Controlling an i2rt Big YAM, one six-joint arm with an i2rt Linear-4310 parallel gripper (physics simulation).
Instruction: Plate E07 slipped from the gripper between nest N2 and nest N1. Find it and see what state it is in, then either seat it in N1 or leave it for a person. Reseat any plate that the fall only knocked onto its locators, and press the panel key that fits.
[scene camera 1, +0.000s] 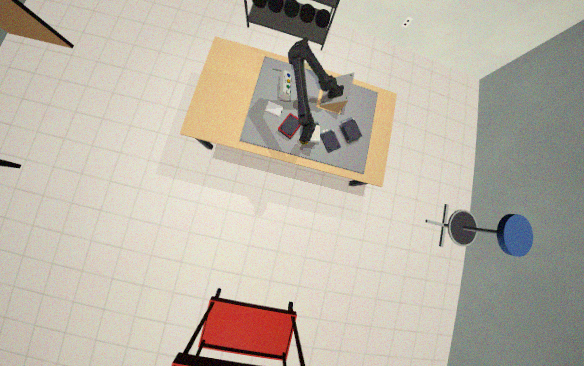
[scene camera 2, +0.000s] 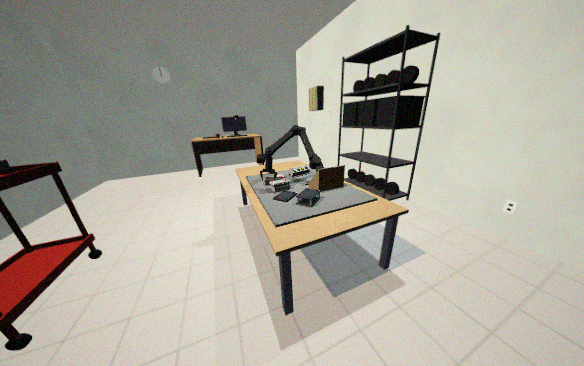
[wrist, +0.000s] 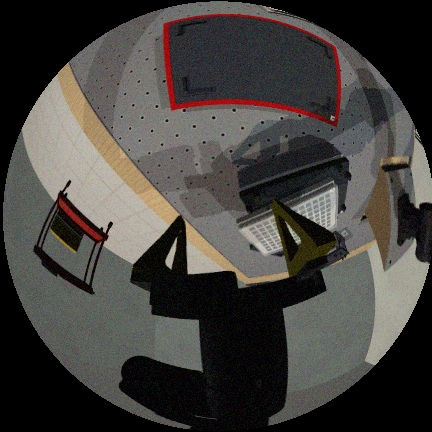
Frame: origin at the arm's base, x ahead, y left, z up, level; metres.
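Seen in the pictures: gripper, fingertip midpoint: (scene camera 2: 268, 181) (wrist: 227, 210); arm's base, origin of the base link: (scene camera 1: 336, 92) (scene camera 2: 322, 175).
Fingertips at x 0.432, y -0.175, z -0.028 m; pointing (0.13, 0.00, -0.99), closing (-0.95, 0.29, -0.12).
Note:
Pixels of each thing's top centre, then the offset from my fingertips to it. "spot": a spot on its surface instead. Level surfaces: height alone.
- white well plate, middle of its top: (wrist: 297, 232) (scene camera 1: 314, 132) dy +0.064, dx -0.068, dz +0.008 m
- raised dark nest, surface spot: (wrist: 295, 175) spot: dy +0.000, dx -0.078, dz -0.021 m
- red-rimmed dark nest, middle of its top: (wrist: 266, 50) (scene camera 1: 290, 125) dy -0.130, dx -0.097, dz -0.028 m
- panel, middle of its top: (scene camera 1: 285, 81) (scene camera 2: 299, 166) dy -0.236, dx -0.423, dz +0.010 m
- flat white piece, middle of its top: (scene camera 1: 274, 108) dy -0.282, dx -0.220, dz -0.060 m
- wooden table, its level: dz -0.087 m
A white well plate (scene camera 1: 315, 134) (wrist: 320, 205) seems tilted against a raised dark nest (wrist: 295, 175); a finger hides part of it. I cannot read a label on it. My gripper (scene camera 1: 304, 141) (scene camera 2: 268, 176) (wrist: 227, 210) is open and empty, over the mat's front edge beside this plate. A red-rimmed dark nest (scene camera 1: 289, 126) (wrist: 255, 60) lies on its other side. Two more dark units, a flat one (scene camera 1: 330, 141) (scene camera 2: 285, 196) and a raised one (scene camera 1: 351, 130) (scene camera 2: 308, 197), stand beyond the plate. The panel (scene camera 1: 285, 85) (scene camera 2: 300, 171) has blue, yellow and green keys.
A brown upright board (scene camera 2: 330, 178) (wrist: 377, 215) stands near the arm base. A flat white piece (scene camera 1: 273, 108) lies between the panel and the red-rimmed nest. The wooden table (scene camera 1: 205, 90) (scene camera 2: 320, 235) bears the grey mat. A red cart (scene camera 1: 248, 327) and a shelf rack (scene camera 2: 395, 42) stand apart.

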